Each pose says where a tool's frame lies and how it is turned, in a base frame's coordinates. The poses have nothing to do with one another.
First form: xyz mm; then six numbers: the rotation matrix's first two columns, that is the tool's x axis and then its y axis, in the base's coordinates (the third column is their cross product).
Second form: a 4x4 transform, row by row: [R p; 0 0 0 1], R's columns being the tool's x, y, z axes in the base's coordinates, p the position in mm. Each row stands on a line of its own. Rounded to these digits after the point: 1 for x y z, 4 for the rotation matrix.
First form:
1: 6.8 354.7 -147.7 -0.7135 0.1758 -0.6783 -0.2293 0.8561 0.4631
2: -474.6 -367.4 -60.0 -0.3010 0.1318 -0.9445 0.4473 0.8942 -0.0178
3: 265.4 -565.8 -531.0 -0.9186 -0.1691 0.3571 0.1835 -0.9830 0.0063
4: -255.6 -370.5 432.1 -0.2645 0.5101 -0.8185 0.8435 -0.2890 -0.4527
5: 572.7 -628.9 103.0 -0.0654 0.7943 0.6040 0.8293 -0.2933 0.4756
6: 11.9 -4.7 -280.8 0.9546 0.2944 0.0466 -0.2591 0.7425 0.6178
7: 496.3 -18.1 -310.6 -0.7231 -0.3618 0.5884 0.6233 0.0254 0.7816
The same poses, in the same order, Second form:
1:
-0.7135 -0.2293 0.6621 6.8
0.1758 0.8561 0.4860 354.7
-0.6783 0.4631 -0.5705 -147.7
0 0 0 1

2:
-0.3010 0.4473 0.8422 -474.6
0.1318 0.8942 -0.4278 -367.4
-0.9445 -0.0178 -0.3281 -60.0
0 0 0 1

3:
-0.9186 0.1835 0.3500 265.4
-0.1691 -0.9830 0.0713 -565.8
0.3571 0.0063 0.9340 -531.0
0 0 0 1

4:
-0.2645 0.8435 -0.4675 -255.6
0.5101 -0.2890 -0.8101 -370.5
-0.8185 -0.4527 -0.3538 432.1
0 0 0 1

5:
-0.0654 0.8293 0.5549 572.7
0.7943 -0.2933 0.5320 -628.9
0.6040 0.4756 -0.6395 103.0
0 0 0 1

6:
0.9546 -0.2591 0.1473 11.9
0.2944 0.7425 -0.6018 -4.7
0.0466 0.6178 0.7851 -280.8
0 0 0 1

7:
-0.7231 0.6233 -0.2977 496.3
-0.3618 0.0254 0.9319 -18.1
0.5884 0.7816 0.2071 -310.6
0 0 0 1

